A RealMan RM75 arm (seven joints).
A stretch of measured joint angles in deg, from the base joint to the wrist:
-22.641, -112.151, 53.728, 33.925, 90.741, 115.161, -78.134
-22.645, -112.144, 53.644, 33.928, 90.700, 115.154, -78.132
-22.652, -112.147, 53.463, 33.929, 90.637, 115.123, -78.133
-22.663, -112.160, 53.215, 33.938, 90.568, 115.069, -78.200
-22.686, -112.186, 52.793, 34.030, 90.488, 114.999, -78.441
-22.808, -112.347, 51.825, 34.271, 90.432, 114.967, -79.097
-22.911, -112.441, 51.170, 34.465, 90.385, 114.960, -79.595
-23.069, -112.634, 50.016, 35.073, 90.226, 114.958, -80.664
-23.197, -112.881, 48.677, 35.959, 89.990, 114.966, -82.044
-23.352, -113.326, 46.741, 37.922, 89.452, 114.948, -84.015
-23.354, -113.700, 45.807, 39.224, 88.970, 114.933, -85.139
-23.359, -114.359, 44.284, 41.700, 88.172, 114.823, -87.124
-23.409, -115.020, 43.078, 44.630, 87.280, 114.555, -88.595
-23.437, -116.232, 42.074, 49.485, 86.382, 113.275, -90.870
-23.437, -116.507, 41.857, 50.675, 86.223, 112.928, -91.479
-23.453, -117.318, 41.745, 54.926, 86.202, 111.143, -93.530
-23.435, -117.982, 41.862, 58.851, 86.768, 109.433, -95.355
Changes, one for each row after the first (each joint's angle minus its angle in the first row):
-0.004, 0.007, -0.084, 0.003, -0.041, -0.007, 0.002
-0.011, 0.004, -0.265, 0.004, -0.104, -0.038, 0.001
-0.022, -0.009, -0.513, 0.013, -0.173, -0.092, -0.066
-0.045, -0.035, -0.935, 0.105, -0.253, -0.162, -0.307
-0.167, -0.196, -1.903, 0.346, -0.309, -0.194, -0.963
-0.270, -0.290, -2.558, 0.540, -0.356, -0.201, -1.461
-0.428, -0.483, -3.712, 1.148, -0.515, -0.203, -2.530
-0.556, -0.730, -5.051, 2.034, -0.751, -0.195, -3.910
-0.711, -1.175, -6.987, 3.997, -1.289, -0.213, -5.881
-0.713, -1.549, -7.921, 5.299, -1.771, -0.228, -7.005
-0.718, -2.208, -9.444, 7.775, -2.569, -0.338, -8.990
-0.768, -2.869, -10.650, 10.705, -3.461, -0.606, -10.461
-0.796, -4.081, -11.654, 15.560, -4.359, -1.886, -12.736
-0.796, -4.356, -11.871, 16.750, -4.518, -2.233, -13.345
-0.812, -5.167, -11.983, 21.001, -4.539, -4.018, -15.396
-0.794, -5.831, -11.866, 24.926, -3.973, -5.728, -17.221

